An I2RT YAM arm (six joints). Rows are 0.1 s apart.
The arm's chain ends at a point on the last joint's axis. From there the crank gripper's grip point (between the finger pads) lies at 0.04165 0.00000 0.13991 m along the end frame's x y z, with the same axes.
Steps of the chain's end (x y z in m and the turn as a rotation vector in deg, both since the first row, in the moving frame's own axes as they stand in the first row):
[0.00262 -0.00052 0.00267 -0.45 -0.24 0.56]
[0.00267 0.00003 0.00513 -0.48 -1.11 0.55]
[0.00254 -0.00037 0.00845 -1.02 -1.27 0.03]
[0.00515 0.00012 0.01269 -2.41 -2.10 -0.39]
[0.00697 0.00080 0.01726 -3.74 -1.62 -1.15]
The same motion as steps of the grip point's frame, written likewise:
[0.00203 0.00098 0.00284 -0.45 -0.24 0.56]
[-0.00006 0.00159 0.00590 -0.48 -1.11 0.55]
[-0.00057 0.00215 0.00932 -1.02 -1.27 0.03]
[0.00002 0.00577 0.01400 -2.41 -2.10 -0.39]
[0.00308 0.00917 0.01811 -3.74 -1.62 -1.15]

